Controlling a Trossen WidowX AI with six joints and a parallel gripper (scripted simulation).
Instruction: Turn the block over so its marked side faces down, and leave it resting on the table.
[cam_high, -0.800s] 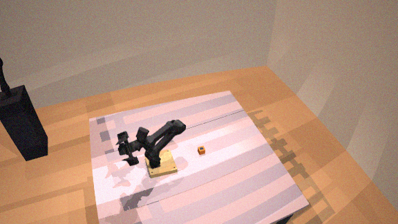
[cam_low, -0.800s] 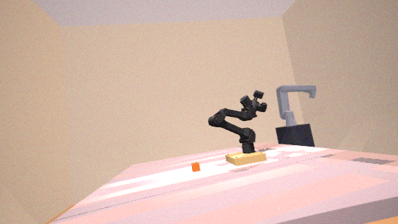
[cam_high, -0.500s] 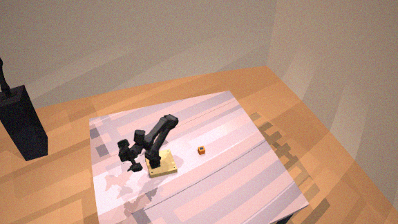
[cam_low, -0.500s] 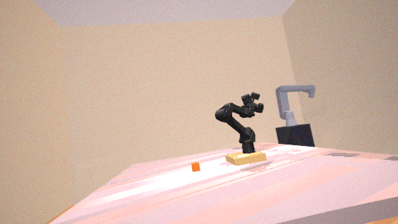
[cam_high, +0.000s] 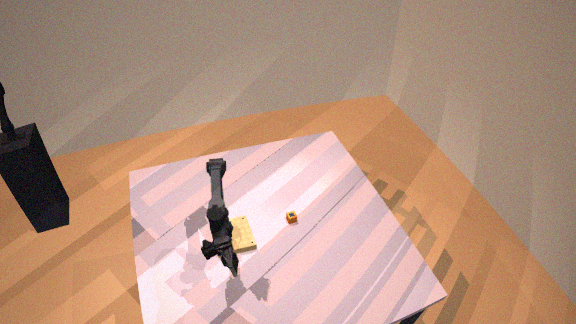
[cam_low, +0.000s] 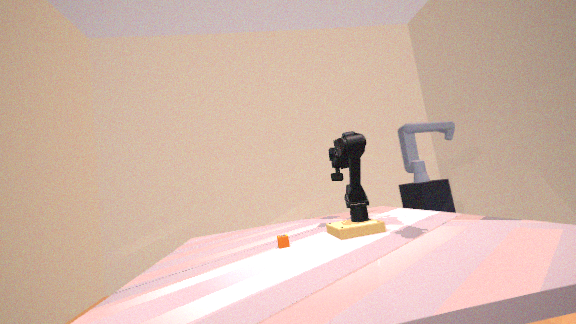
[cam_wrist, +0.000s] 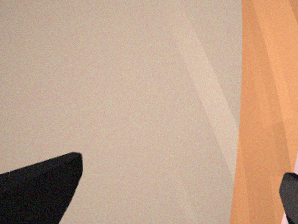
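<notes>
Now: gripper tip 41 cm short of the block, 36 cm to the right of it and 27 cm above it.
</notes>
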